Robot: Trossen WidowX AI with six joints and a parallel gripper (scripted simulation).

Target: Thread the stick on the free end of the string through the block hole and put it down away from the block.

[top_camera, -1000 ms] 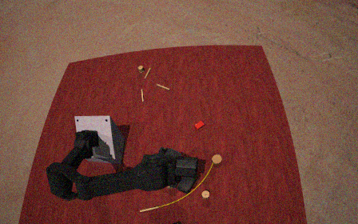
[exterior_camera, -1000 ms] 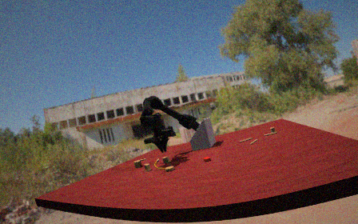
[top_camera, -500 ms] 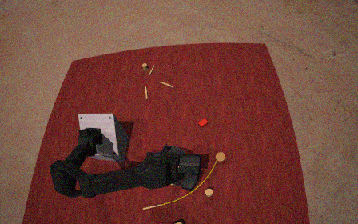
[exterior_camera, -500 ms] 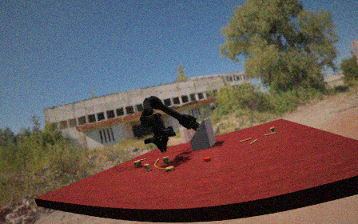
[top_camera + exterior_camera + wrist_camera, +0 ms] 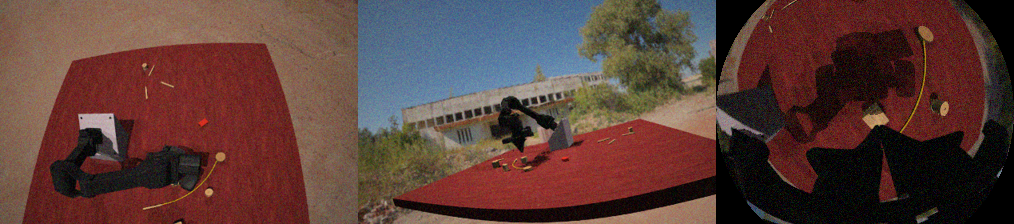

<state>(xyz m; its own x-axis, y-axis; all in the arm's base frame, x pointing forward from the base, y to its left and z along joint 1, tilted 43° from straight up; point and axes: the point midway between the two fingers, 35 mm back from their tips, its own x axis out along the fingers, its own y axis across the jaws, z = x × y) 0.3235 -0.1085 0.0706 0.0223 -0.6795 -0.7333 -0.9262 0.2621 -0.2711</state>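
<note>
My gripper tip is 70 mm past the thin wooden stick, 110 mm to the left of it and 60 mm above it. Also, from my gripper tip: red cube 100 mm ahead, 260 mm to the left, 50 mm below; round wooden button 170 mm ahead, 110 mm to the left, 50 mm below.
</note>
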